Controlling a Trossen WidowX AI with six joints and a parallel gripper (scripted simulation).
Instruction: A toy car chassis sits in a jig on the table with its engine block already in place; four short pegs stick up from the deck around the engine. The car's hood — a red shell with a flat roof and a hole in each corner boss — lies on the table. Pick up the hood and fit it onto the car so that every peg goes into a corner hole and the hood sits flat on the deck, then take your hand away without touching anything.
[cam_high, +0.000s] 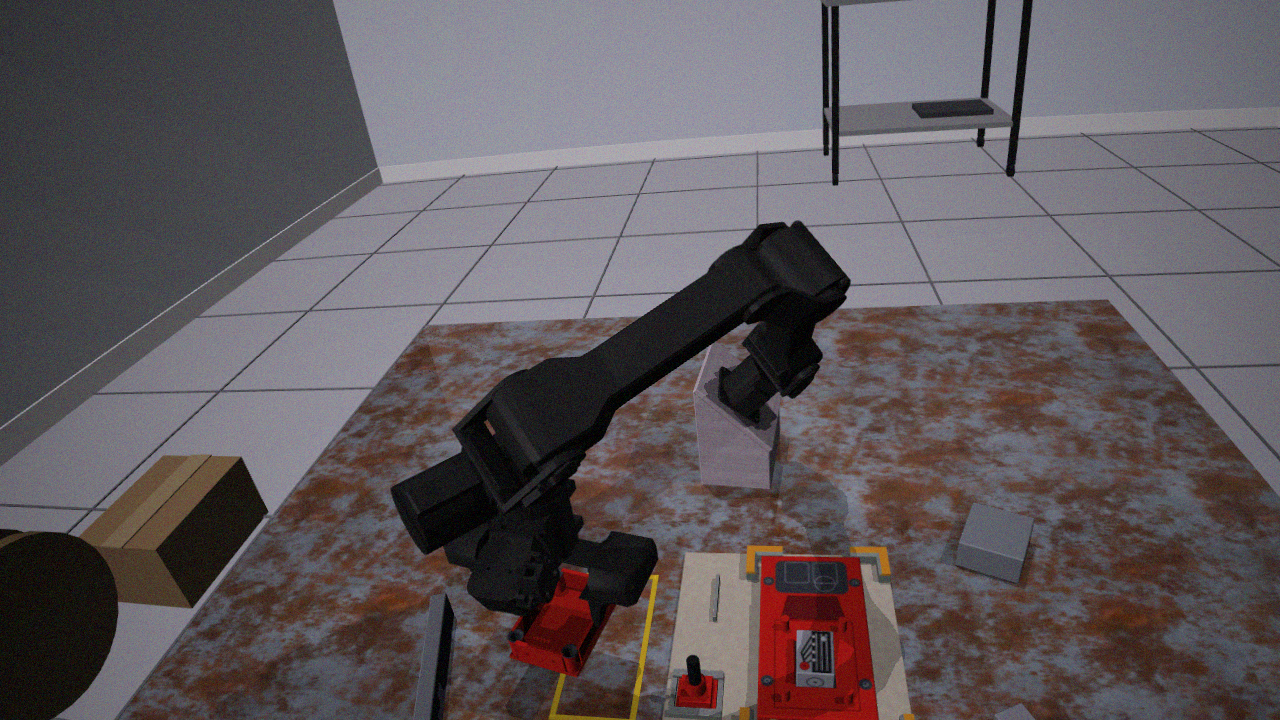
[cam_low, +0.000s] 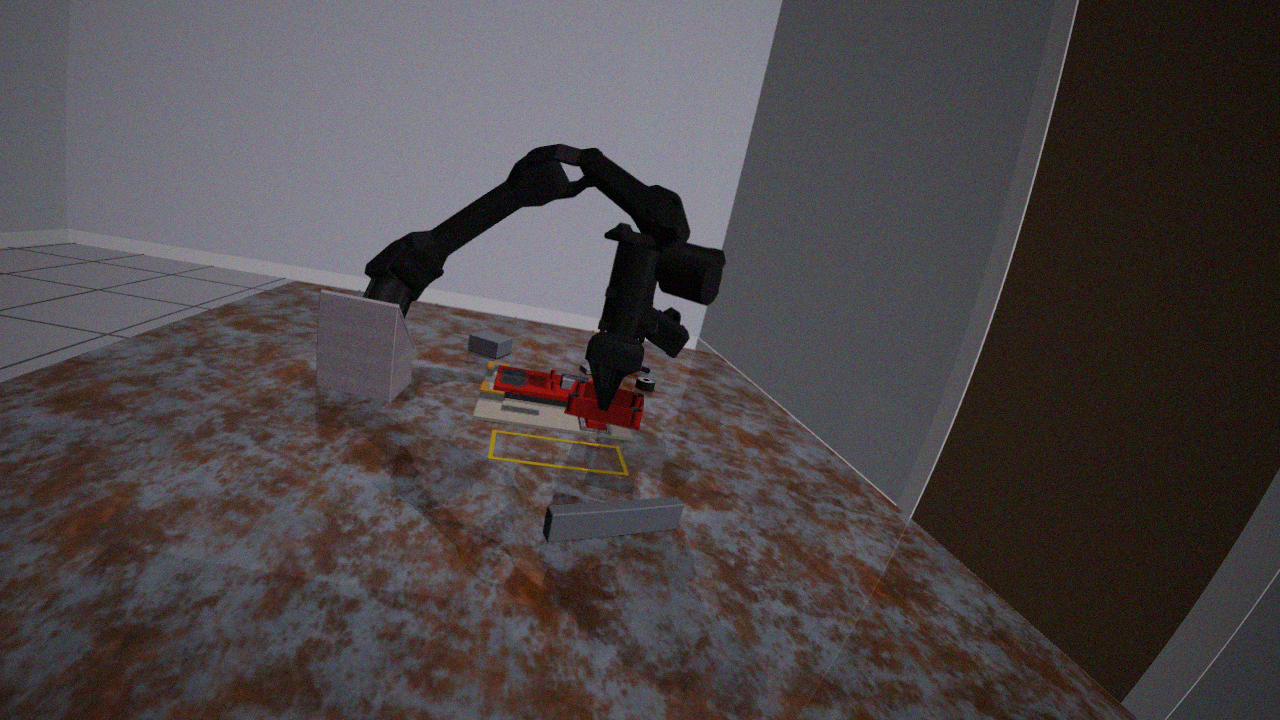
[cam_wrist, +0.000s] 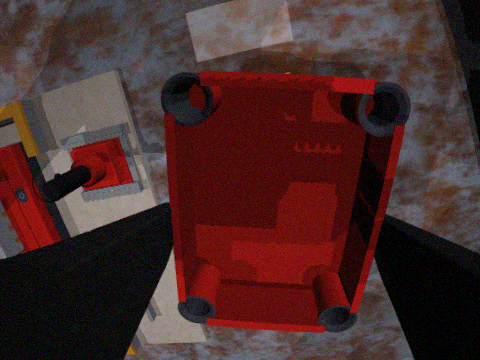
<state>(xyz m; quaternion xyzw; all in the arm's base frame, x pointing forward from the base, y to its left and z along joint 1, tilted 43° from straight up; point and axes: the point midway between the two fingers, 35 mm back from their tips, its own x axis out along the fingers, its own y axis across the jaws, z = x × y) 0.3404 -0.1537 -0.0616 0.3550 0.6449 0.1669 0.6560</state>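
Right now the red hood is 10 mm below my gripper tip. Also, from my gripper tip: engine block: 10 mm behind, 240 mm to the left, 70 mm below; then jig: 40 mm behind, 220 mm to the left, 80 mm below.
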